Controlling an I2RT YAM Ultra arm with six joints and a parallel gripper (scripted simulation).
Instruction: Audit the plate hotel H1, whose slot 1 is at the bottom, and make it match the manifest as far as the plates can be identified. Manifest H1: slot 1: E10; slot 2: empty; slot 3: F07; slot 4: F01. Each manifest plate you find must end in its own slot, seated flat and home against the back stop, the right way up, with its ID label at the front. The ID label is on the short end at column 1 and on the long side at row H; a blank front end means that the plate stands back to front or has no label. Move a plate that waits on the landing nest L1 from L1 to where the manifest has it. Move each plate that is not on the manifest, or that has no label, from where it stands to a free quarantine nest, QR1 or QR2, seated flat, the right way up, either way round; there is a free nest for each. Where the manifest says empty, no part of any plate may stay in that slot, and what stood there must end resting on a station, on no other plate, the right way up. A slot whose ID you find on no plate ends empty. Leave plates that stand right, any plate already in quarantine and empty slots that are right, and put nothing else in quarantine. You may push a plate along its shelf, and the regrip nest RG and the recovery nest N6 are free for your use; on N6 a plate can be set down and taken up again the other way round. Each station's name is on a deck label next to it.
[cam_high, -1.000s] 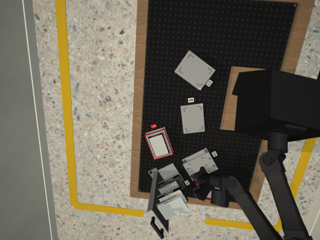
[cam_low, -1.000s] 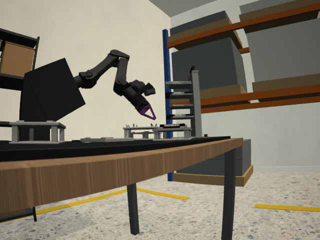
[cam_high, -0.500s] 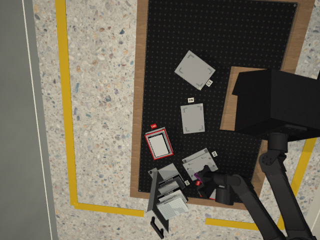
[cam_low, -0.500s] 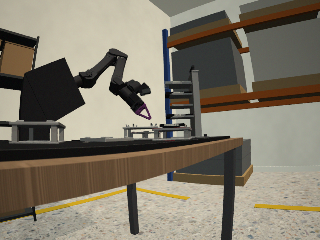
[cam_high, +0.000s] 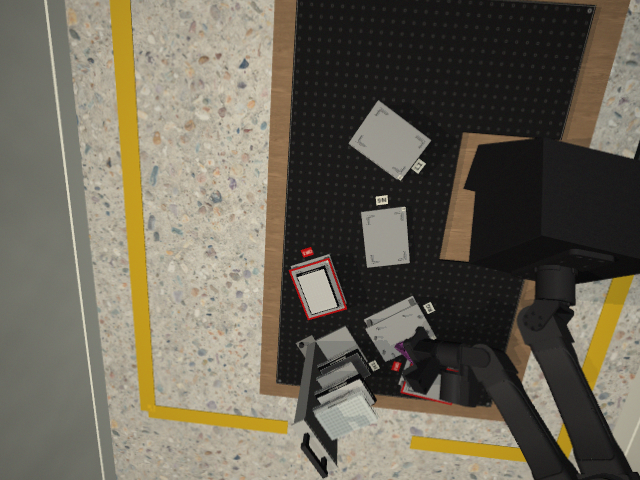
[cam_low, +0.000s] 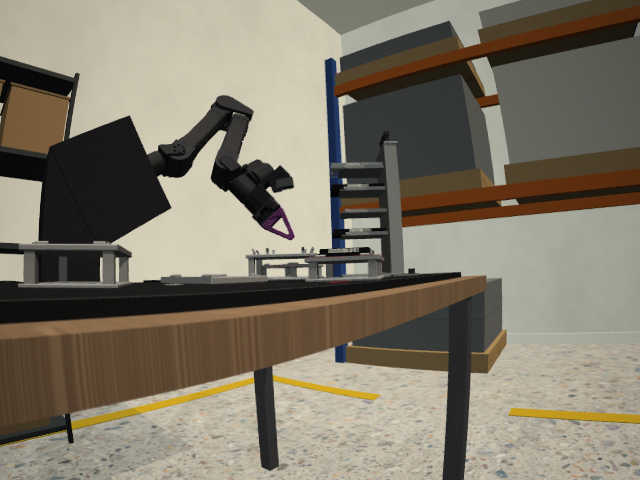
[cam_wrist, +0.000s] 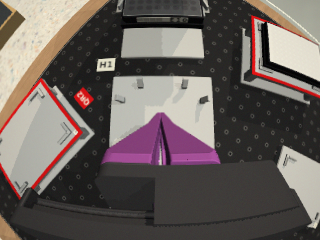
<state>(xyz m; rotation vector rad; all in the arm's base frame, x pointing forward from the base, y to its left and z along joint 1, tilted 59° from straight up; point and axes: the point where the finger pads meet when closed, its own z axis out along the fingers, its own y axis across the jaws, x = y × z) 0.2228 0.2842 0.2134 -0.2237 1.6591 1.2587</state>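
Now: the regrip nest RG 50 mm below my hand, 10 mm to the right of it and 10 mm behind it. Also, from my hand: quarantine nest QR2: 150 mm behind, 140 mm to the left, 70 mm below; then H1 deck label: 150 mm to the left, 110 mm below, 20 mm ahead; then white well plate: 160 mm above, 130 mm ahead, 110 mm to the left.
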